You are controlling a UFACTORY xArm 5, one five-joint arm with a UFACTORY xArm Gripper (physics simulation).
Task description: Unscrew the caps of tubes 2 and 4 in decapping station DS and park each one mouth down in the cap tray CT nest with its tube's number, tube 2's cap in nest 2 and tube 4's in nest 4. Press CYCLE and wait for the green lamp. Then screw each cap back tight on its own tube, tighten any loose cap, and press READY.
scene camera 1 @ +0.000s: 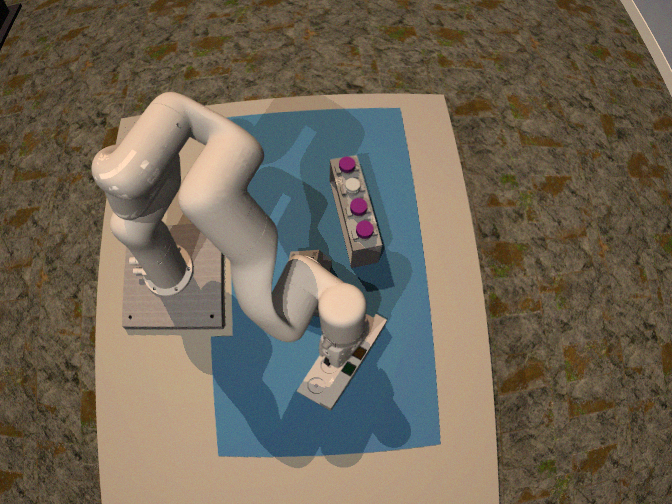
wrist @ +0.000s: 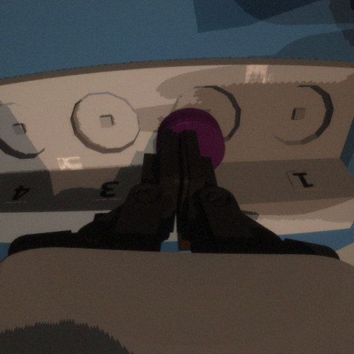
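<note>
A purple cap (wrist: 209, 142) lies off-centre over the near edge of the nest 2 ring (wrist: 238, 116) in the cap tray (scene camera 1: 330, 394) (wrist: 55, 97); whether its mouth faces down is unclear. My gripper (scene camera 1: 326, 362) (wrist: 175, 155) is shut and empty, its fingertips in front of the cap and overlapping it in the wrist view. The nest 4 ring (wrist: 21, 154) holds no cap. In the decapping station (scene camera 1: 364, 255), three tubes wear purple caps (scene camera 1: 347, 164) (scene camera 1: 358, 206) (scene camera 1: 364, 228); the second from the far end has a white round top (scene camera 1: 352, 185). The digit 2 is hidden by the fingers.
A green square (scene camera 1: 349, 368) and a brown square (scene camera 1: 359, 353) show along the tray's right side. A brown-grey box (scene camera 1: 306, 253) is partly hidden under the arm, between the robot base (scene camera 1: 173, 317) and the station. A blue mat (scene camera 1: 412, 347) lies beneath.
</note>
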